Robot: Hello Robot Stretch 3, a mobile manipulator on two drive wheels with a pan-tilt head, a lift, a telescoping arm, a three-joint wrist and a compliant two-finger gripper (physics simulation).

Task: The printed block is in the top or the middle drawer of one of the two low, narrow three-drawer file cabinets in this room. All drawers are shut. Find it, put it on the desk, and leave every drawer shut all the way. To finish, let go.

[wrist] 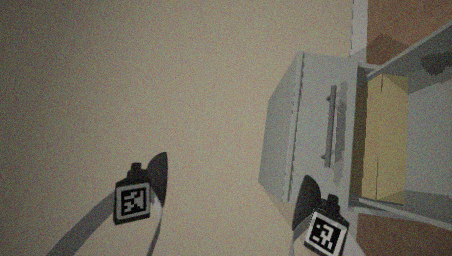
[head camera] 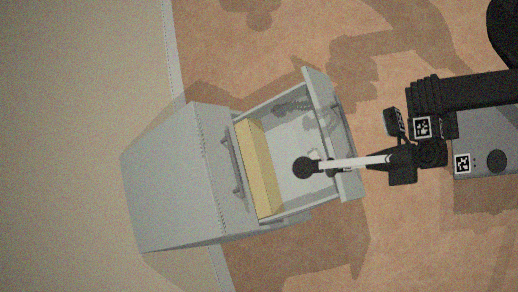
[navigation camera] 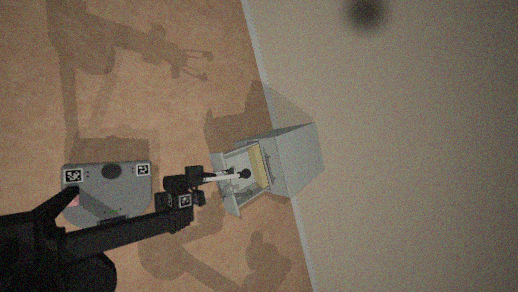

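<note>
A low grey file cabinet (head camera: 170, 175) (navigation camera: 300, 160) (wrist: 281, 130) stands at the wall. Its top drawer is shut; the drawer below (head camera: 320, 120) (navigation camera: 216, 165) is pulled out. A long yellow box (head camera: 257, 170) (navigation camera: 258, 167) (wrist: 387, 140) lies at that drawer's back. A small whitish block (head camera: 313, 152) shows faintly on the drawer floor in the head view, beside the fingers and partly hidden. My gripper (head camera: 317, 167) (navigation camera: 237, 172) (wrist: 232, 182) is open, over the front part of the pulled-out drawer, one finger above the other. The wrist view shows no block between the fingertips. The desk does not show.
The beige wall (head camera: 75, 125) (navigation camera: 425, 150) (wrist: 100, 75) rises behind the cabinet, with a pale baseboard (head camera: 175, 75) (navigation camera: 260, 60) along its foot. My grey base (head camera: 480, 140) (navigation camera: 110, 190) stands on the brown floor (head camera: 280, 45) (navigation camera: 150, 100) in front of the drawer.
</note>
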